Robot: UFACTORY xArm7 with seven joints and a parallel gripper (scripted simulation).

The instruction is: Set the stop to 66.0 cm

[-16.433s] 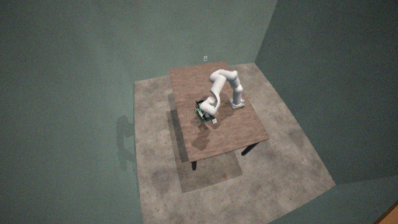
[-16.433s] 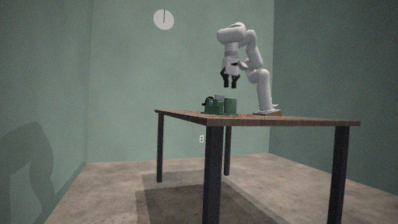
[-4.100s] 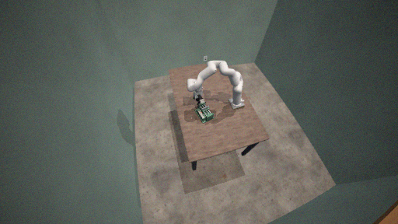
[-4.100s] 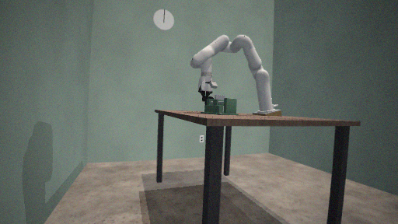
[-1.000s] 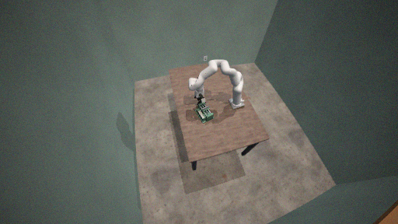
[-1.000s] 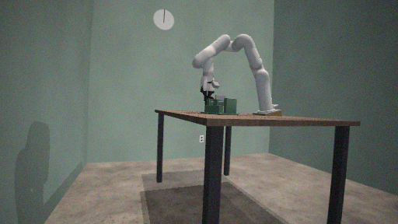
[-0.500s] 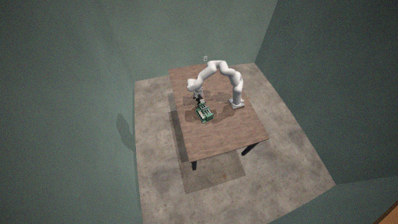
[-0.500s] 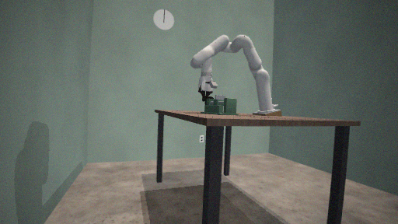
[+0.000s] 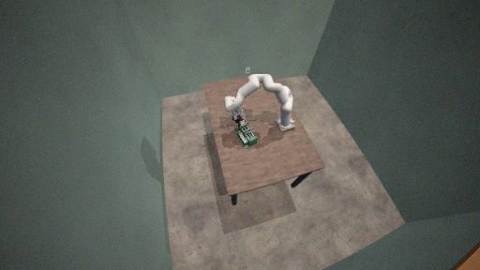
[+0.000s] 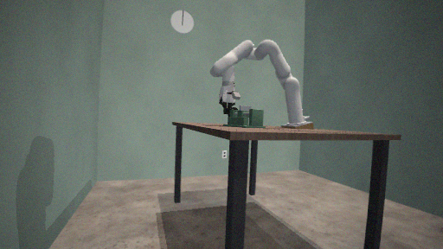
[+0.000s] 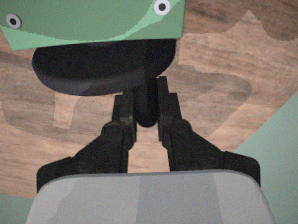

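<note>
Right now my hand is 70 mm past the green stop fixture and 130 mm to the right of it. From my hand the other things lie so: black handwheel (20 mm behind, 20 mm to the left, 10 mm below).
</note>
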